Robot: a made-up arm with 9 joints. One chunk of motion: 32 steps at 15 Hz.
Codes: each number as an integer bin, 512 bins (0 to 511) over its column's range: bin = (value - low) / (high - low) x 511, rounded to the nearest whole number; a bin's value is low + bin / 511 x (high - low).
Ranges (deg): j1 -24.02..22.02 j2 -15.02..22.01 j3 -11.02..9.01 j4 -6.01..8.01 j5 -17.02..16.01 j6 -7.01..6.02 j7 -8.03..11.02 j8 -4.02..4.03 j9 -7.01..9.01
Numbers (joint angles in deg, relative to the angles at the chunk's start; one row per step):
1: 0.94 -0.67 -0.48 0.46 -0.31 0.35 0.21 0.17 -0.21
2: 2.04 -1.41 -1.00 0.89 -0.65 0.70 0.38 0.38 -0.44
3: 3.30 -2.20 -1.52 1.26 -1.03 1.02 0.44 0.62 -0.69
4: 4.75 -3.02 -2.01 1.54 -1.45 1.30 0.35 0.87 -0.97
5: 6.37 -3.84 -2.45 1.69 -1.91 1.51 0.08 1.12 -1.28
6: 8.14 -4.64 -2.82 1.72 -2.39 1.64 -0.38 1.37 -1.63
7: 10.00 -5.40 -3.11 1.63 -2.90 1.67 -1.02 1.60 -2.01
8: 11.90 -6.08 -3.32 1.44 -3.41 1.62 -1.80 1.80 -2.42
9: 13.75 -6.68 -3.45 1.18 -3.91 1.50 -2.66 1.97 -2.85
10: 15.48 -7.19 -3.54 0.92 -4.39 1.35 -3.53 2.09 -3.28
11: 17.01 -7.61 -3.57 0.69 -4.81 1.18 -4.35 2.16 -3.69
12: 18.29 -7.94 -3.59 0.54 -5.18 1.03 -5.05 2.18 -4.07
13: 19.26 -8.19 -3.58 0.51 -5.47 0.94 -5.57 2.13 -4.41
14: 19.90 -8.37 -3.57 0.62 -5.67 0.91 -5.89 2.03 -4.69
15: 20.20 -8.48 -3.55 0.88 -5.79 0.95 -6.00 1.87 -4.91
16: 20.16 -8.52 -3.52 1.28 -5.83 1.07 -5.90 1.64 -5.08
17: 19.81 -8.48 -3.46 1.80 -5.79 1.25 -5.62 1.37 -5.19
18: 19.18 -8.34 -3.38 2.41 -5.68 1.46 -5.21 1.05 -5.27
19: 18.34 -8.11 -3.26 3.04 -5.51 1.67 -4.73 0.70 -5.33
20: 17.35 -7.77 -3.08 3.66 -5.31 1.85 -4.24 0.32 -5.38
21: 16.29 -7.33 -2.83 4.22 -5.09 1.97 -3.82 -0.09 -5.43
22: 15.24 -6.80 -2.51 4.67 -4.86 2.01 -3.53 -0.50 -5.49
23: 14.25 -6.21 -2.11 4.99 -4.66 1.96 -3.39 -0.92 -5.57
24: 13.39 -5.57 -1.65 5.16 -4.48 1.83 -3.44 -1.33 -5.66
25: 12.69 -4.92 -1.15 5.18 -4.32 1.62 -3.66 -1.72 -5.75
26: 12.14 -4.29 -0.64 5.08 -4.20 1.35 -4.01 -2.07 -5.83
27: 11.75 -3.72 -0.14 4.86 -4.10 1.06 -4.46 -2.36 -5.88
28: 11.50 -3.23 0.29 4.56 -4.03 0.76 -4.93 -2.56 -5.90
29: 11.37 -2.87 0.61 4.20 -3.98 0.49 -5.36 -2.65 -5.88
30: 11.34 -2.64 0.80 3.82 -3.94 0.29 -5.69 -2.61 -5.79
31: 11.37 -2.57 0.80 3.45 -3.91 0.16 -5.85 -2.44 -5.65
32: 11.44 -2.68 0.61 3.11 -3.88 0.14 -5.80 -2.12 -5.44
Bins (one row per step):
1: 277 198 269 236 259 289 221 266 217
2: 289 188 256 251 253 302 226 279 210
3: 303 177 242 265 247 315 227 295 202
4: 319 166 230 275 241 326 225 310 193
5: 337 154 219 281 234 334 218 326 183
6: 357 143 209 282 226 339 205 342 172
7: 378 133 202 278 218 340 188 357 159
8: 399 123 196 272 211 338 167 369 146
9: 419 115 193 262 203 334 144 380 133
10: 438 108 191 253 195 328 121 388 119
11: 455 102 190 244 189 321 99 392 106
12: 470 98 190 239 183 315 80 394 94
13: 480 94 190 238 179 312 66 390 83
14: 487 92 190 242 176 311 57 384 74
15: 491 90 191 251 174 312 54 374 67
16: 490 90 191 266 173 317 57 359 62
17: 486 90 193 285 174 324 65 342 58
18: 479 92 195 307 175 332 76 322 56
19: 470 95 198 330 178 340 89 300 54
20: 459 100 203 352 181 347 102 275 52
21: 447 106 209 373 185 352 113 249 50
22: 436 113 217 389 188 354 121 223 48
23: 425 122 227 401 191 352 124 197 46
24: 415 130 239 407 194 347 123 171 43
25: 407 139 252 408 196 338 117 146 40
26: 401 148 265 404 198 328 108 124 38
27: 397 156 278 396 200 316 96 105 36
28: 394 163 289 385 201 305 83 93 35
29: 393 168 297 372 202 294 72 87 36
30: 392 171 302 358 202 286 63 90 39
31: 393 172 302 345 203 281 58 100 43
32: 394 170 297 332 203 280 60 121 50

